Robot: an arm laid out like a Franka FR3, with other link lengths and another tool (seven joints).
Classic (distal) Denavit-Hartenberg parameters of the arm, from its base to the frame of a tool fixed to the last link. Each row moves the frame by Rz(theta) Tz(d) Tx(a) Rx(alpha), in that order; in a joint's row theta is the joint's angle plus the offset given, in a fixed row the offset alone. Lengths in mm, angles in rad.
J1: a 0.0  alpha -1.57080  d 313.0  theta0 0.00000
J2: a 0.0  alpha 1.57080  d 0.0  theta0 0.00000
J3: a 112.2  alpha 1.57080  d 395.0  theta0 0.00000
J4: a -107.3  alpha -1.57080  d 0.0  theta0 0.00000
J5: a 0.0  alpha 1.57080  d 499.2  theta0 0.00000
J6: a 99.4  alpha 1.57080  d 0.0  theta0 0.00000
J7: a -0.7  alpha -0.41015  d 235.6  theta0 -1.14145
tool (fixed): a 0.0  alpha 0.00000  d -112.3  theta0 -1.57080
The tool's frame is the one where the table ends.
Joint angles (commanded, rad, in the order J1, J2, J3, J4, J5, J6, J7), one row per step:
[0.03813 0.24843 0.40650 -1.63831 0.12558 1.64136 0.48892]
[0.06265 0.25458 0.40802 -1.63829 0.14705 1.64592 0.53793]
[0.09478 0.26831 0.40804 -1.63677 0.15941 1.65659 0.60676]
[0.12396 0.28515 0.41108 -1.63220 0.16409 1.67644 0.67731]
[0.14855 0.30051 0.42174 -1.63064 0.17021 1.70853 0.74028]
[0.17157 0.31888 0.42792 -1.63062 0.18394 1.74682 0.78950]
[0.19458 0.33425 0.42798 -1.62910 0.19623 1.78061 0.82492]
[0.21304 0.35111 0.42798 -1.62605 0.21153 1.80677 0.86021]
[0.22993 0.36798 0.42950 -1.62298 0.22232 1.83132 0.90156]
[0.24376 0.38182 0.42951 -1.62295 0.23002 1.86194 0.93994]
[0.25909 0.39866 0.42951 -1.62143 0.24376 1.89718 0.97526]
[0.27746 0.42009 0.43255 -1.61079 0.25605 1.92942 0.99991]
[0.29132 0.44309 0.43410 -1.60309 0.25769 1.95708 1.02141]
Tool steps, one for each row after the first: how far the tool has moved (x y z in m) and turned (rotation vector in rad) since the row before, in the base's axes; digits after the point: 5 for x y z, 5 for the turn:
[-0.00726 0.02175 -0.00263 0.00539 0.01696 -0.02778]
[-0.00699 0.02586 -0.00747 -0.00724 0.01699 -0.03923]
[-0.00509 0.02543 -0.00785 -0.00903 0.00681 -0.04130]
[-0.00649 0.02705 -0.00703 0.00105 -0.00144 -0.03522]
[-0.00445 0.02388 -0.00941 0.01200 0.00121 -0.03292]
[-0.00346 0.01940 -0.00736 0.01249 -0.00106 -0.02492]
[-0.00224 0.01631 -0.00780 0.01139 0.00825 -0.02885]
[-0.00238 0.01575 -0.00809 0.00557 0.00927 -0.03289]
[-0.00058 0.01259 -0.00767 0.00544 0.00217 -0.03545]
[-0.00055 0.01417 -0.00828 0.01284 0.00412 -0.03582]
[-0.00209 0.01766 -0.00634 0.01878 0.00164 -0.02056]
[-0.00026 0.01272 -0.01064 0.00739 0.00208 -0.01739]

